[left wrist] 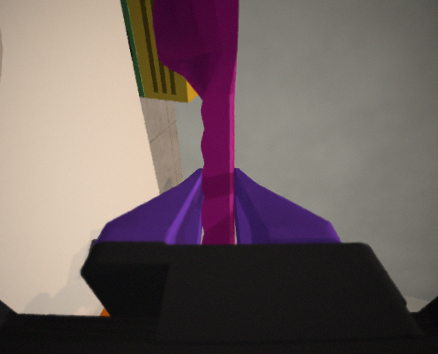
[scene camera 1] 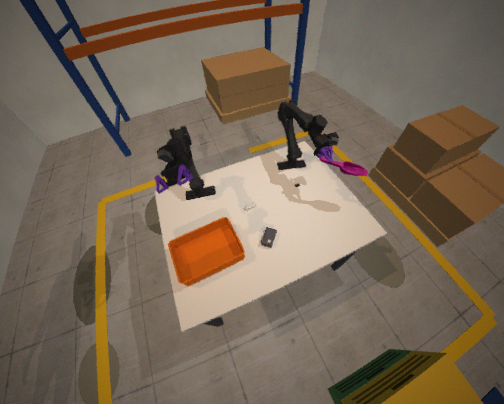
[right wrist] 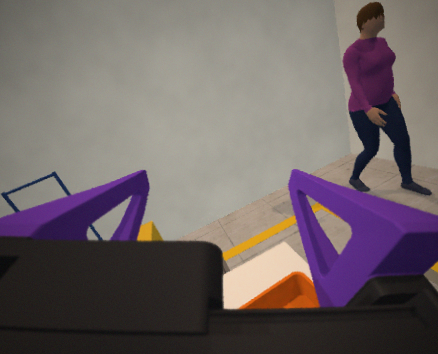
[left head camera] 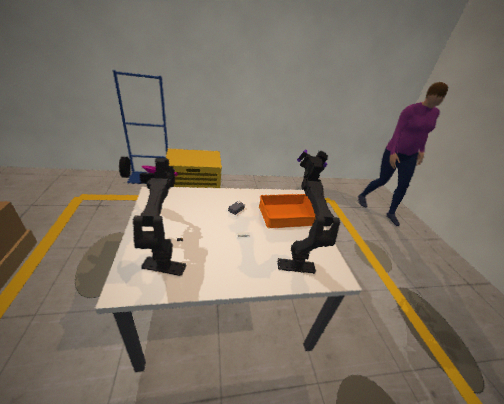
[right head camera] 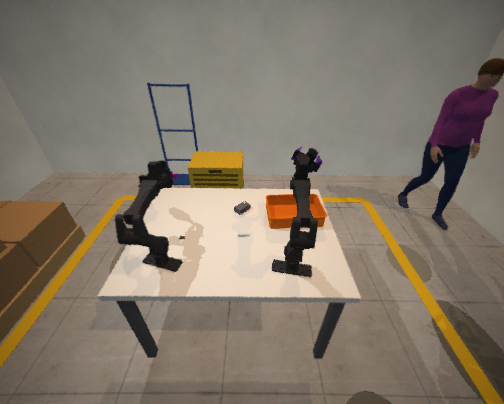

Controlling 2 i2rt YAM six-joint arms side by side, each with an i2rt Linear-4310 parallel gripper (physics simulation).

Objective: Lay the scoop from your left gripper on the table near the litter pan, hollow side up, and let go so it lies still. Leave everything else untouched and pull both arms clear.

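Pixels of known places: left gripper, fingertip midpoint: (left wrist: pixel 218 177) (scene camera 1: pixel 330 163) (left head camera: pixel 170 172) (right head camera: pixel 171 174); right gripper, fingertip midpoint: (scene camera 1: pixel 168 188) (right wrist: pixel 218 177) (left head camera: pixel 313 154); left arm's base, link origin: (scene camera 1: pixel 291 165) (left head camera: pixel 164 266) (right head camera: pixel 162 262); right arm's base, link origin: (scene camera 1: pixel 200 193) (left head camera: pixel 296 266) (right head camera: pixel 291 268).
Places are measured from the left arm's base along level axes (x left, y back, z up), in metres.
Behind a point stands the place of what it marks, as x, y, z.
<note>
A magenta scoop (scene camera 1: pixel 353 168) {0.212, -0.352, 0.294} (left wrist: pixel 219 125) {0.118, -0.327, 0.326} is held by its handle, raised above the table (scene camera 1: pixel 310 240) {-0.025, -0.585, 0.000} at its right side in the scene view. My left gripper (scene camera 1: pixel 326 155) {0.087, -0.330, 0.328} (left wrist: pixel 218 177) {0.087, -0.330, 0.328} is shut on the handle. Part of the scoop (left head camera: pixel 149 169) {0.203, -0.339, 0.319} also shows in the left head view; in the right head view it is mostly hidden behind the arm. The orange litter pan (left head camera: pixel 286 223) {-0.585, -0.458, 0.033} (right head camera: pixel 296 221) (scene camera 1: pixel 207 252) {-0.598, -0.581, 0.003} (right wrist: pixel 272 295) {-0.627, -0.724, 0.065} stands on the table, well away from the scoop. My right gripper (scene camera 1: pixel 172 180) {-0.631, -0.515, 0.487} (right wrist: pixel 218 177) {-0.631, -0.515, 0.487} is open and empty, raised above the table.
A small dark grey block (left head camera: pixel 236 208) {-0.256, -0.512, 0.036} (right head camera: pixel 242 207) {-0.261, -0.524, 0.036} (scene camera 1: pixel 269 237) {-0.251, -0.551, 0.036} lies beside the pan. A tiny black piece (left head camera: pixel 180 239) {-0.007, -0.190, 0.002} (right head camera: pixel 182 237) {-0.006, -0.189, 0.002} (scene camera 1: pixel 297 185) {-0.004, -0.191, 0.002} lies near the left arm's base. A yellow cabinet (left head camera: pixel 195 162) (right head camera: pixel 216 162) and a person (left head camera: pixel 412 130) (right head camera: pixel 465 117) stand beyond the table.
</note>
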